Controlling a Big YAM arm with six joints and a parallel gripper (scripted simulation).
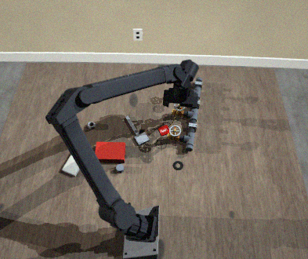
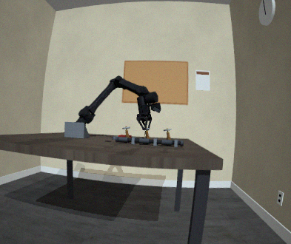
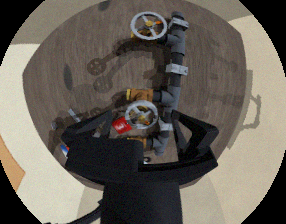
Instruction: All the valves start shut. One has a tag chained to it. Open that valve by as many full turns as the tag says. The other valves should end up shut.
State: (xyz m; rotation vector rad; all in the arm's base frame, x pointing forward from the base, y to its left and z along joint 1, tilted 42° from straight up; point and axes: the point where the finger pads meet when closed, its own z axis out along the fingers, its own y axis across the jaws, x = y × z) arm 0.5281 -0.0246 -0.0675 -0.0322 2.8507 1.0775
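The red tag is 7 cm behind my hand, 4 cm to the left of it and 9 cm below it. From my hand the other things lie so: grey hammer-like tool: 11 cm behind, 17 cm to the left, 9 cm below; small grey cylinder: 29 cm behind, 20 cm to the left, 8 cm below; red block: 23 cm behind, 26 cm to the left, 8 cm below.
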